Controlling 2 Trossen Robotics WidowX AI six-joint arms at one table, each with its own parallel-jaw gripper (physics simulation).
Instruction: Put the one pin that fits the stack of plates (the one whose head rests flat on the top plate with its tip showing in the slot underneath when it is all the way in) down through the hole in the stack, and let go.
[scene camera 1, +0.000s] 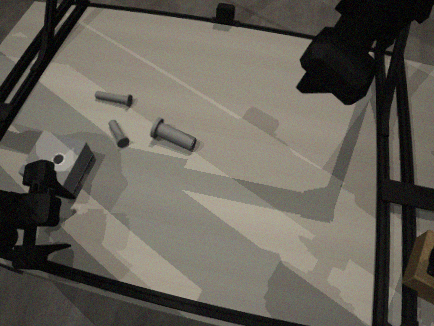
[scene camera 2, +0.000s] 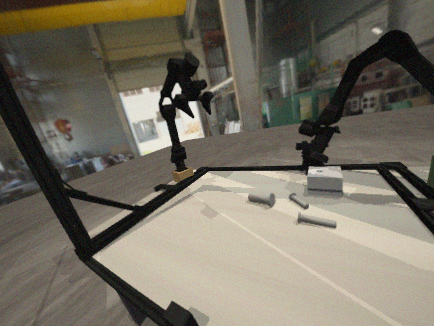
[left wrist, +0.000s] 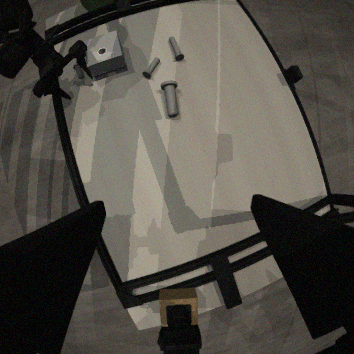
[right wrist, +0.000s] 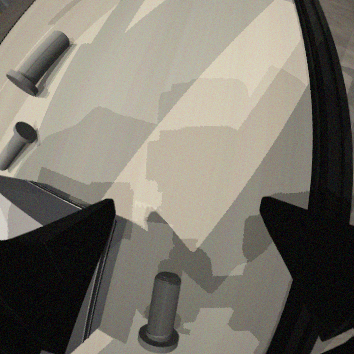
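Note:
A pale block-like stack of plates (scene camera 1: 45, 145) (scene camera 2: 325, 178) (left wrist: 107, 55) has a round hole in its top. A thick pin (scene camera 1: 174, 135) (scene camera 2: 261, 199) (left wrist: 170, 99) (right wrist: 45, 57), a short pin (scene camera 1: 118, 133) (scene camera 2: 299, 201) (left wrist: 151, 68) (right wrist: 16, 147) and a long thin pin (scene camera 1: 114, 98) (scene camera 2: 317, 221) (left wrist: 176, 49) lie apart. Another headed pin (left wrist: 79, 71) (right wrist: 164, 307) lies beside the stack, low between the fingers in the right wrist view. My right gripper (scene camera 1: 70, 221) (left wrist: 80, 88) (right wrist: 188, 205) is open above it, close to the stack. My left gripper (scene camera 2: 201, 114) (left wrist: 178, 205) is open and empty, high and away from the pins.
A dark frame (scene camera 1: 150, 296) (scene camera 2: 270, 168) (left wrist: 75, 175) (right wrist: 327, 125) edges the table. A tan block (scene camera 1: 419, 270) (scene camera 2: 183, 174) (left wrist: 178, 295) sits at the left arm's base. A dark bracket (scene camera 1: 225, 13) (left wrist: 293, 74) stands at one edge.

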